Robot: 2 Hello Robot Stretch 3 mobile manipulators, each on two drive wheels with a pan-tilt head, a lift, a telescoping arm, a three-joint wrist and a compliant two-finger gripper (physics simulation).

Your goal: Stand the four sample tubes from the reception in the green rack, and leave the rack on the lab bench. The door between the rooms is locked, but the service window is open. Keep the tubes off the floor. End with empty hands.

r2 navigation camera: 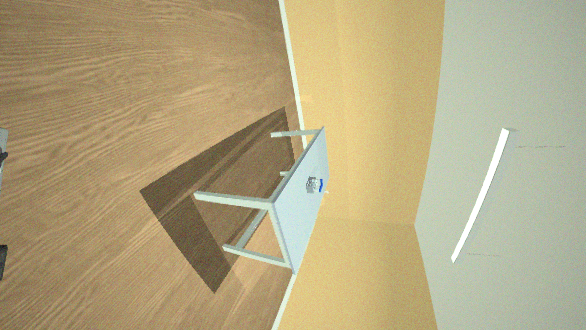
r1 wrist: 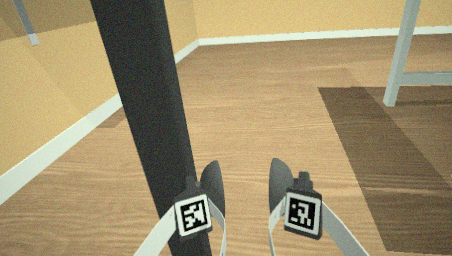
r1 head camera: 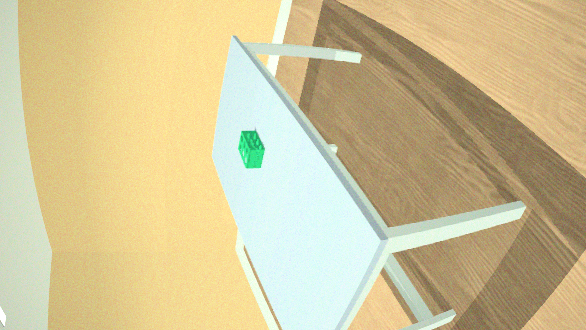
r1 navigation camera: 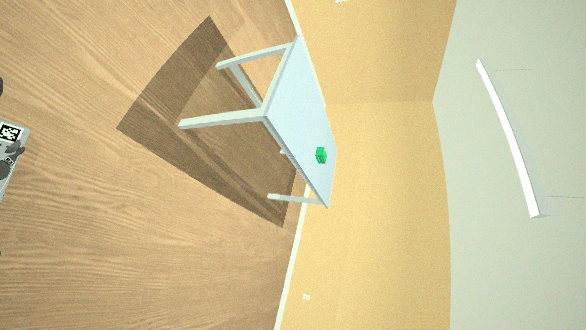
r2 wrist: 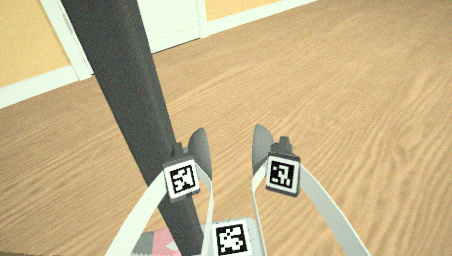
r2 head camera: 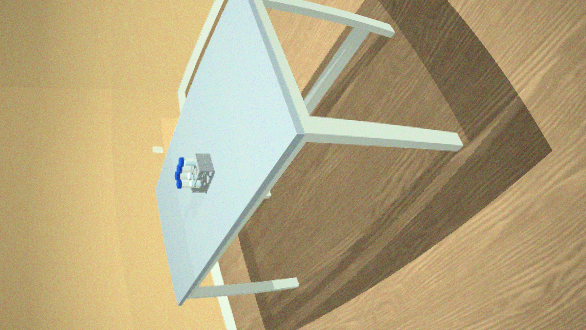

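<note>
The green rack [r1 head camera: 252, 150] [r1 navigation camera: 321, 155] stands on a white table [r1 head camera: 300, 240] [r1 navigation camera: 290, 100] in r1's room; I see no tubes in it. A grey rack [r2 head camera: 205, 162] [r2 navigation camera: 311, 185] stands on another white table [r2 head camera: 240, 75] [r2 navigation camera: 295, 225] in r2's room. White tubes [r2 head camera: 188, 175] with blue caps stand in it; they overlap, so I cannot count them surely. My r1 gripper [r1 wrist: 247, 182] is open and empty above the floor, away from the green rack. My r2 gripper [r2 wrist: 230, 150] is open and empty above the floor, away from the tubes.
A dark mast [r1 wrist: 145, 100] [r2 wrist: 125, 90] stands beside each gripper. A white door [r2 wrist: 170, 22] shows behind r2's mast. Table legs [r1 wrist: 400, 60] [r2 head camera: 385, 132] and yellow walls [r1 head camera: 125, 150] [r2 navigation camera: 370, 100] bound the floor. The service window does not show.
</note>
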